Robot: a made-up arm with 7 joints. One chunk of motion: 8 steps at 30 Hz.
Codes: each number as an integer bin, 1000 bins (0 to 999) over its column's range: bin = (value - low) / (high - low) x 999, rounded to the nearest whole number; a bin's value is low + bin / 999 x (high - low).
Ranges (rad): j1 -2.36..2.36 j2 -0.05..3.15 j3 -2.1..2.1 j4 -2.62..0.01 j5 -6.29..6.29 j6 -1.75..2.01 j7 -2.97..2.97
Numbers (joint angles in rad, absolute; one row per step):
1: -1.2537 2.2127 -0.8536 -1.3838 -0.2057 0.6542 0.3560
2: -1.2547 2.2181 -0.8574 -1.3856 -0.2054 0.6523 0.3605
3: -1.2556 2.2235 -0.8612 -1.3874 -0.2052 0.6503 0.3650
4: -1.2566 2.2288 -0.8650 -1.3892 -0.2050 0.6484 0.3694
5: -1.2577 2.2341 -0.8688 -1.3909 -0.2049 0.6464 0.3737
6: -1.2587 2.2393 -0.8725 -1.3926 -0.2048 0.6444 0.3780
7: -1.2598 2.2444 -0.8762 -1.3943 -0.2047 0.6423 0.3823
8: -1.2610 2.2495 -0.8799 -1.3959 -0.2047 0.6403 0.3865
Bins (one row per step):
1: 234 706 296 470 483 639 559
2: 234 708 296 469 483 638 560
3: 234 710 295 468 483 638 561
4: 234 711 294 468 483 637 562
5: 233 713 293 467 483 637 562
6: 233 715 292 466 483 636 563
7: 233 716 291 466 483 636 564
8: 233 718 290 465 483 635 565

